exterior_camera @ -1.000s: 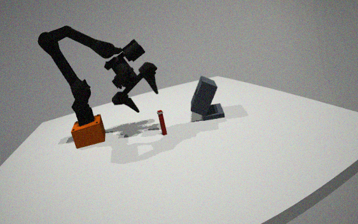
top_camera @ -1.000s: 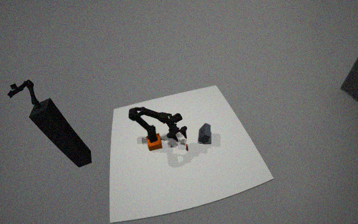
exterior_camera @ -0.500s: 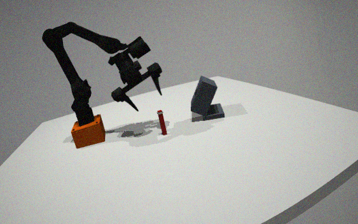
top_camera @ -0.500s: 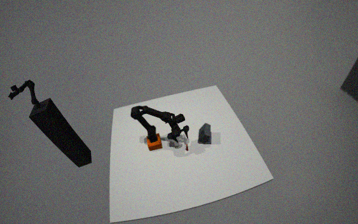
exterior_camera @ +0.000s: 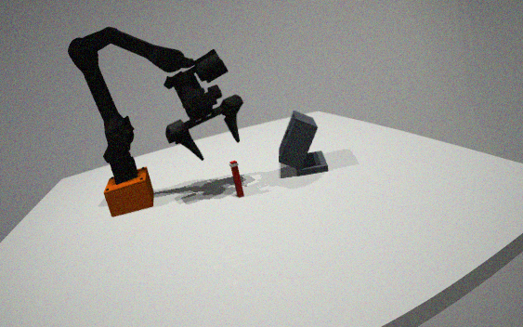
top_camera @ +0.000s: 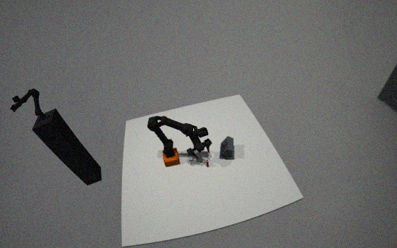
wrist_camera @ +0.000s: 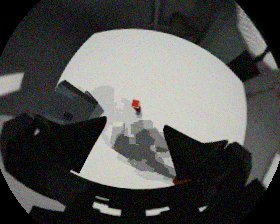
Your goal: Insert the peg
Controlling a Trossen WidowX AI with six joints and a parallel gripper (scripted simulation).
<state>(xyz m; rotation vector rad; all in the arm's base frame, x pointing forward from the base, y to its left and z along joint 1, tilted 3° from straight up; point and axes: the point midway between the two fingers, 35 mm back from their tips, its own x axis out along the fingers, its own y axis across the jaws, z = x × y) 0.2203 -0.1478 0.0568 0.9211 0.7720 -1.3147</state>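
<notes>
My gripper tip is now 4 cm to the left of the thin red peg, 4 cm above it and 1 cm short of it. From my gripper tip the other things lie so: dark grey sloped panel 20 cm ahead, 3 cm below, 1 cm to the left.
</notes>
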